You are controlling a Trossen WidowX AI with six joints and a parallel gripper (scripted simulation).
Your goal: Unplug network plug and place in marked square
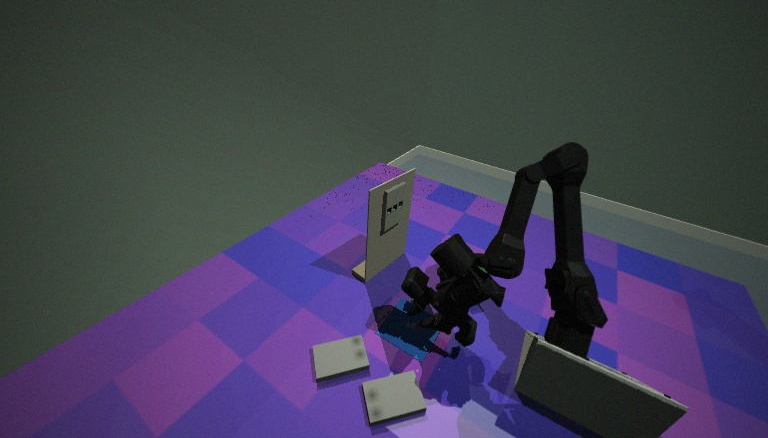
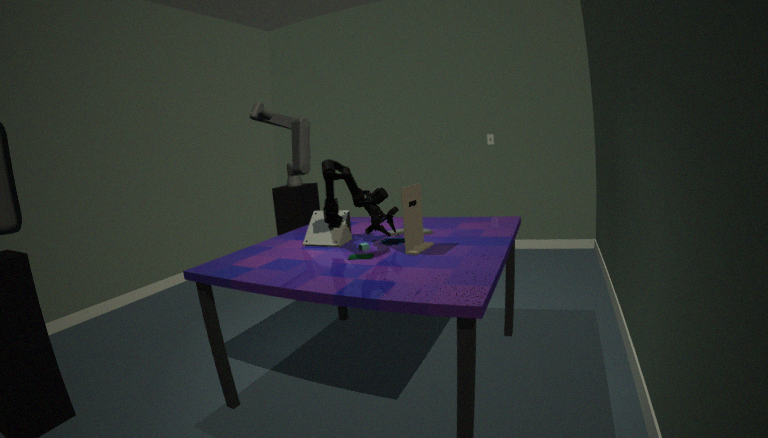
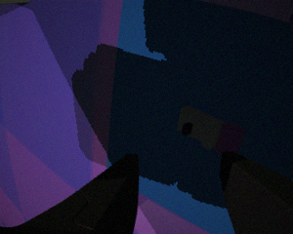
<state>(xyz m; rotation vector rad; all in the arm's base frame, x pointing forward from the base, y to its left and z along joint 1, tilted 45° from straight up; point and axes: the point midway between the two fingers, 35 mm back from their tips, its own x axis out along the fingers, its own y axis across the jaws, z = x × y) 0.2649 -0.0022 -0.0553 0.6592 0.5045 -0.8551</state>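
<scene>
Right now the network plug is 2 cm below my gripper tip. Also, from my gripper tip: small teal block (9 cm behind, 16 cm to the right, 2 cm below); then blue marked square (3 cm below); then beige upright panel (16 cm ahead, 14 cm to the right, 9 cm above).
</scene>
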